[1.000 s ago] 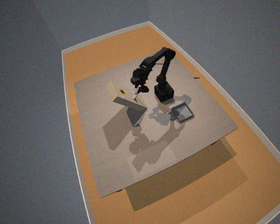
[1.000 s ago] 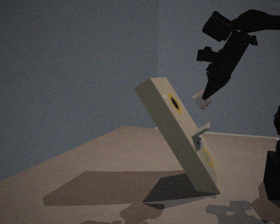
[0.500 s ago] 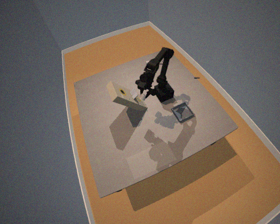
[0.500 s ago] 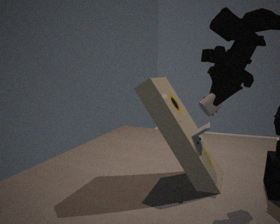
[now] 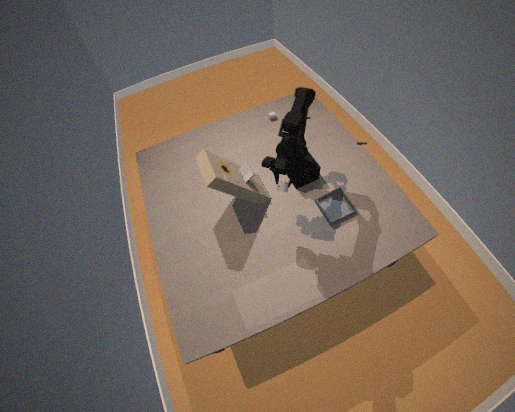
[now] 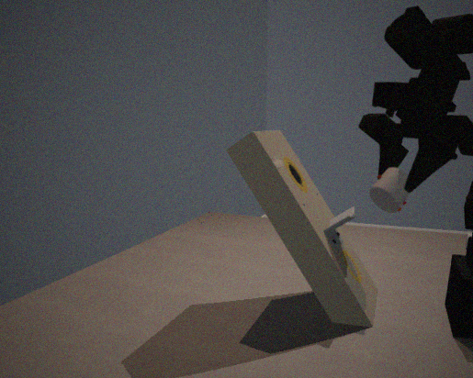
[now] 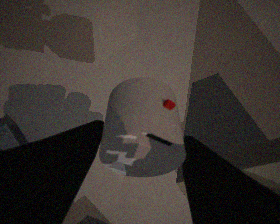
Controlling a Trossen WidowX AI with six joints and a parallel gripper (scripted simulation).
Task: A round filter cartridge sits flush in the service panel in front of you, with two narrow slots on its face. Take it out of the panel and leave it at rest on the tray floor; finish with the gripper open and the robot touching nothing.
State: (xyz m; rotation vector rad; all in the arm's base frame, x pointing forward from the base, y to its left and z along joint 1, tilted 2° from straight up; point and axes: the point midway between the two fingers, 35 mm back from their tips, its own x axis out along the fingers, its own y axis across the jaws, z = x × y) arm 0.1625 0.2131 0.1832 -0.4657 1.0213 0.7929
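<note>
My gripper tip is 260 mm past the grey tray, 50 mm to the right of it and 250 mm above it. The rest, counted from my gripper tip: white round cartridge (right at my gripper tip); then beige panel (170 mm ahead, 190 mm to the right, 100 mm below); then grey bracket (110 mm ahead, 200 mm to the right, 120 mm below).
</note>
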